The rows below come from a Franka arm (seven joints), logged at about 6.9 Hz.
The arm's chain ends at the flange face. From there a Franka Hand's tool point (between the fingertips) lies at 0.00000 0.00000 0.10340 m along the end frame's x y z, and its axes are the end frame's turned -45 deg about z.
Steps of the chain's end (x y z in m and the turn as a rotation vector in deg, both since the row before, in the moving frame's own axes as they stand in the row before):
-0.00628, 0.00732, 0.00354, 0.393, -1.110, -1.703
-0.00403, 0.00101, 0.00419, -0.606, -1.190, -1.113
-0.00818, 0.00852, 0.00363, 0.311, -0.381, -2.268
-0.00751, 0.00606, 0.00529, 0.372, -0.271, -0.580
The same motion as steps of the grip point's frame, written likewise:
-0.01056, -0.00117, 0.00352, 1.063, -0.507, -1.703
-0.00586, -0.00286, 0.00416, 0.413, -1.270, -1.113
-0.01192, -0.00064, 0.00363, 0.489, -0.049, -2.268
-0.00947, -0.00185, 0.00529, 0.455, 0.071, -0.580

